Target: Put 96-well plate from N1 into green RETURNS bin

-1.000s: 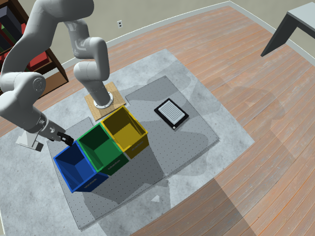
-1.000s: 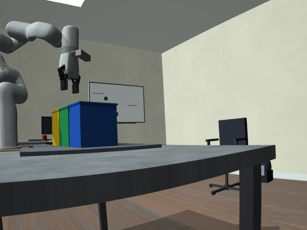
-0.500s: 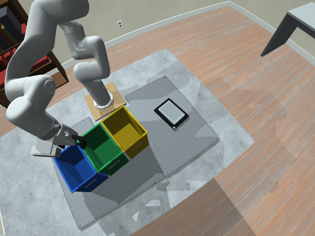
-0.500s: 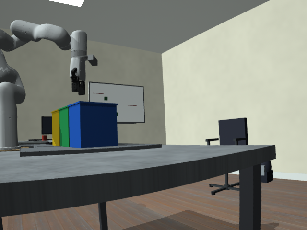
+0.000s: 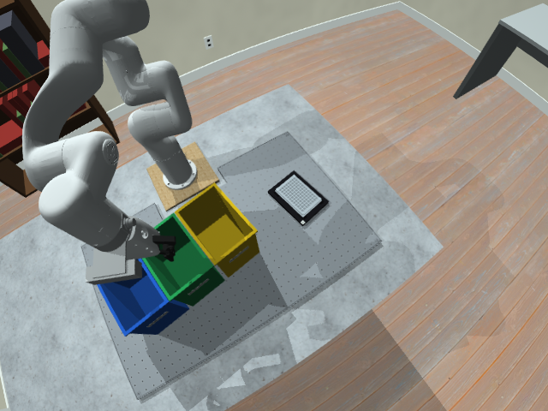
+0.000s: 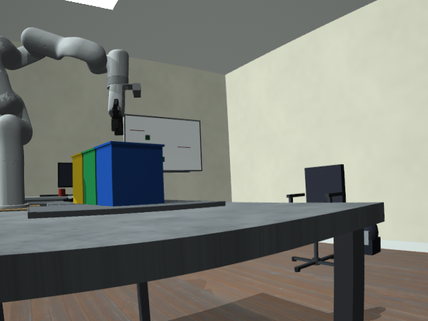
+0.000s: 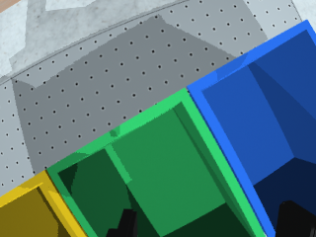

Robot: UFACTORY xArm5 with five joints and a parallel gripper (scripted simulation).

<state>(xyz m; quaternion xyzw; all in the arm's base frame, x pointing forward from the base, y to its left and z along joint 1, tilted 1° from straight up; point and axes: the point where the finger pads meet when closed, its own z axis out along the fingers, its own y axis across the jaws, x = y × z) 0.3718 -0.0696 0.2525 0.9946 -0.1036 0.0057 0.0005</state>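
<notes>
My hand is 42 cm to the right of the white 96-well plate, 23 cm above it and 12 cm past it. The rest, counted from my hand: green bin: 16 cm below, 3 cm to the left, 2 cm behind; blue bin: 16 cm below, 10 cm to the right, 2 cm ahead; yellow bin: 16 cm below, 15 cm to the left, 6 cm behind.
</notes>
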